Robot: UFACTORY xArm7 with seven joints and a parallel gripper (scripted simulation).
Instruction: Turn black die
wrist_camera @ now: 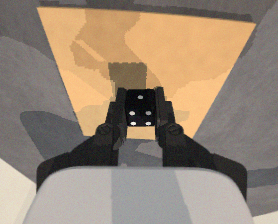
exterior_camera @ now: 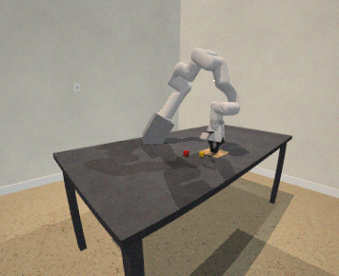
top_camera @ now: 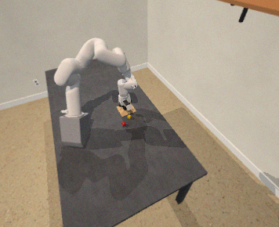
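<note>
Now: the black die 1 cm below my hand. Round my hand: yellow die (1 cm ahead, 11 cm to the right, 1 cm below); red die (5 cm behind, 18 cm to the right, 1 cm below); mat (2 cm below).
</note>
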